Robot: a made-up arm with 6 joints.
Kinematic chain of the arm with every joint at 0, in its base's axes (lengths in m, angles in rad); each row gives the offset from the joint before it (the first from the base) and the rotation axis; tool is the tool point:
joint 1: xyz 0 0 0.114 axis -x
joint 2: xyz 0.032 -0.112 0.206 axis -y
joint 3: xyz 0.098 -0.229 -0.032 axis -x
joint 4: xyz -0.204 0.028 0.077 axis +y
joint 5: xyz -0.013 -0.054 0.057 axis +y
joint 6: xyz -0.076 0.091 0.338 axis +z
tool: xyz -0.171 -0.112 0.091
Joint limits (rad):
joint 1: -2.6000..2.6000
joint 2: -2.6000..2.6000
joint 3: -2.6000..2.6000
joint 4: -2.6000..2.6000
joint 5: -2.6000..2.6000
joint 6: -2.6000..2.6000
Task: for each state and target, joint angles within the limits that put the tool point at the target. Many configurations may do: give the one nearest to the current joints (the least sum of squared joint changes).
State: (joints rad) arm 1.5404 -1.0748 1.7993 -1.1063 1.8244 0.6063
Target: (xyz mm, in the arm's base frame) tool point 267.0 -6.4 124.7
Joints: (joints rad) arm 1.4541 -1.5078 1.1711 -0.5680 1.9039 0.4024
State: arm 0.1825 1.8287 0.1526 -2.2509 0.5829 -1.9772
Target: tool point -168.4 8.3 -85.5
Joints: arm 0.3449 1.7364 0.4172 -1.7534 1.3326 -2.4318
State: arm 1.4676 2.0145 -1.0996 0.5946 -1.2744 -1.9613
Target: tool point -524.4 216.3 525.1
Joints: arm 1.9781 1.6468 -0.6567 1.0003 -0.9735 -2.1605
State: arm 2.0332 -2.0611 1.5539 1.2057 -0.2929 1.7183
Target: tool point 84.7 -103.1 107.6
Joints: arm 1.8557 -2.1158 1.2574 1.0645 -0.3920 1.5631
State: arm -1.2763 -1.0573 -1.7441 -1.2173 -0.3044 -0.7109
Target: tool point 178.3 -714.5 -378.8
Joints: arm -1.8646 -1.5951 -1.8924 -1.1659 -0.2743 -0.9072
